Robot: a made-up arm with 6 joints. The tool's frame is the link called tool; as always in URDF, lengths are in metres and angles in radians. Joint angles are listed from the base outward.
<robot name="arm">
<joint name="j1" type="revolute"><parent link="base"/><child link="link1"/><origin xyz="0 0 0.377" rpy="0 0 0"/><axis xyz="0 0 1"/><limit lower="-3.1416" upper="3.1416"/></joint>
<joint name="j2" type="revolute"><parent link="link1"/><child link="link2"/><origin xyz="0.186 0 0" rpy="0 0 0"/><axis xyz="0 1 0"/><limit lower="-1.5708" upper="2.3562"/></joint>
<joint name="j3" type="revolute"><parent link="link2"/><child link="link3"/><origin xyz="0 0 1.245" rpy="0 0 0"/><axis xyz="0 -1 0"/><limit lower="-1.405" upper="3.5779"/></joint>
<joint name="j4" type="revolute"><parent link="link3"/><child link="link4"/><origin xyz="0 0 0.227" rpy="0 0 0"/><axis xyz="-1 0 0"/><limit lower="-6.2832" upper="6.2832"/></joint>
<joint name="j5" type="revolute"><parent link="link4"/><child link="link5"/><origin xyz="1.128 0 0" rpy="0 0 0"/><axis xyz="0 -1 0"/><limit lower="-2.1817" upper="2.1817"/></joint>
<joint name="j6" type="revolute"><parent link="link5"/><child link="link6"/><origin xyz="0.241 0 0" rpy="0 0 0"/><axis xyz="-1 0 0"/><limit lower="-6.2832" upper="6.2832"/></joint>
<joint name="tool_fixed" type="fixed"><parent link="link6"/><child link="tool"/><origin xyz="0 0 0" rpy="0 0 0"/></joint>
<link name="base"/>
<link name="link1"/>
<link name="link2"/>
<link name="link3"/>
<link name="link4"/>
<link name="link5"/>
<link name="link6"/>
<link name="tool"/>
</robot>
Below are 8 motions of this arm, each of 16 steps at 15 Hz.
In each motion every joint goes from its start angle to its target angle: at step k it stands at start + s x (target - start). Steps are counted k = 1, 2, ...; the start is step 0. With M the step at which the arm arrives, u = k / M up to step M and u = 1 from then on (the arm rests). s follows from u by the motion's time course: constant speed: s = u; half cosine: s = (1 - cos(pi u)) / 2; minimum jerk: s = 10 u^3 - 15 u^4 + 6 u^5.
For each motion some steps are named. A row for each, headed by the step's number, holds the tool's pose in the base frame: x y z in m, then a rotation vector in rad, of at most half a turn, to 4 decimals.
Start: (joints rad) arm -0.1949 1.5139 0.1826 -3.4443 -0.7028 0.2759
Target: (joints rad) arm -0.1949 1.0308 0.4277 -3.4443 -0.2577 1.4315
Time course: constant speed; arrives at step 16
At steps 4, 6, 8, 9, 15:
4: 2.2281 -0.4807 -0.4694 2.6893 -0.3641 -0.8910
6: 2.2993 -0.4913 -0.3241 2.5835 -0.2876 -0.8313
8: 2.3598 -0.4997 -0.1724 2.4726 -0.2206 -0.7707
9: 2.3859 -0.5030 -0.0944 2.4154 -0.1906 -0.7403
15: 2.4803 -0.5103 0.3960 2.0501 -0.0553 -0.5593

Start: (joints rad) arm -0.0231 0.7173 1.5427 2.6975 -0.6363 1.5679
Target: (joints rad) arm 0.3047 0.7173 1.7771 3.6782 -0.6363 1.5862
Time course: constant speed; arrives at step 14
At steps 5, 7, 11, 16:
5: 1.5195 0.1297 2.5852 1.3850 -1.1464 1.2818
7: 1.4662 0.2145 2.6022 1.2556 -1.1493 1.3004
11: 1.3519 0.3701 2.6273 0.9995 -1.1707 1.3204
16: 1.2615 0.4735 2.6394 0.8113 -1.1986 1.3184

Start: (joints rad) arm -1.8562 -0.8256 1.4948 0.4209 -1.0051 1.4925
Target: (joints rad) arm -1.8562 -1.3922 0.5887 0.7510 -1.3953 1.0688
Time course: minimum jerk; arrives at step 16
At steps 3, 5, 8, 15, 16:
3: 0.3727 1.5797 2.0999 1.5981 -0.7058 2.4029
5: 0.3649 1.5915 2.0585 1.5531 -0.7650 2.5001
8: 0.3391 1.5968 1.9266 -1.3418 0.8656 -2.6448
15: 0.2827 1.5379 1.6513 -0.8425 0.8990 -2.6445
16: 0.2824 1.5375 1.6499 -0.8403 0.8990 -2.6445

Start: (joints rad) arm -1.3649 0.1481 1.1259 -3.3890 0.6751 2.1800
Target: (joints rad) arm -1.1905 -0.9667 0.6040 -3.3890 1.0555 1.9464
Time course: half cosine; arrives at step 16
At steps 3, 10, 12, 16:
3: 0.2270 -0.8372 2.7816 0.7791 -0.8914 -0.8619
10: -0.0661 0.3436 2.6447 0.8209 -0.9277 -0.6258
12: -0.1727 0.6091 2.4975 0.8318 -0.9348 -0.5643
16: -0.2724 0.8197 2.3309 0.8416 -0.9405 -0.5093

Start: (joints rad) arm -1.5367 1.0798 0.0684 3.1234 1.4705 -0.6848
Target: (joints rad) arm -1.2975 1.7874 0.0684 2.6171 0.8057 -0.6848
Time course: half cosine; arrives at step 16
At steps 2, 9, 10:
2: 0.0900 -1.8749 -0.0697 0.0043 0.9617 1.2382
9: 0.3516 -1.5860 -0.7661 0.0820 0.9044 1.1105
10: 0.3803 -1.5101 -0.8711 0.1073 0.9138 1.0883

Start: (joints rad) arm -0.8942 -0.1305 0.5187 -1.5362 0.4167 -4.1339
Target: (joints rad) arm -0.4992 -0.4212 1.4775 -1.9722 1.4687 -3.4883
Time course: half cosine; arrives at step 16
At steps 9, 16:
9: -0.2406 -0.0708 2.8260 -0.1720 -0.6916 -1.7422
16: -0.8260 0.1990 2.5614 0.2938 -0.7097 -1.5714

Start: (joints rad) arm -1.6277 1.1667 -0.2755 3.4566 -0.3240 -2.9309
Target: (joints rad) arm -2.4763 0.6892 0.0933 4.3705 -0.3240 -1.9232
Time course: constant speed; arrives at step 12
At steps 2, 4, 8, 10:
2: -0.3473 -1.9032 -0.2728 0.2684 1.1321 -1.0440
4: -0.6397 -1.9435 -0.0863 -0.0045 1.2300 -1.0261
8: -1.2313 -1.8201 0.3310 -0.5109 1.5778 -0.9378
10: -1.4962 -1.6591 0.5553 -0.7181 1.8206 -0.8324

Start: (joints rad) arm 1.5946 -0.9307 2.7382 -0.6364 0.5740 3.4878
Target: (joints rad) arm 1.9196 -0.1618 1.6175 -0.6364 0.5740 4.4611
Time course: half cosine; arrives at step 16
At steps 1, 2, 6, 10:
1: 0.1264 -1.8039 0.1894 1.0150 0.5156 -1.1852
2: 0.1442 -1.8350 0.2660 0.9429 0.4994 -1.1744
6: 0.3194 -1.9319 1.0772 0.2649 0.3308 -1.0840
10: 0.4389 -1.4134 2.2225 -0.6523 0.0209 -1.0260

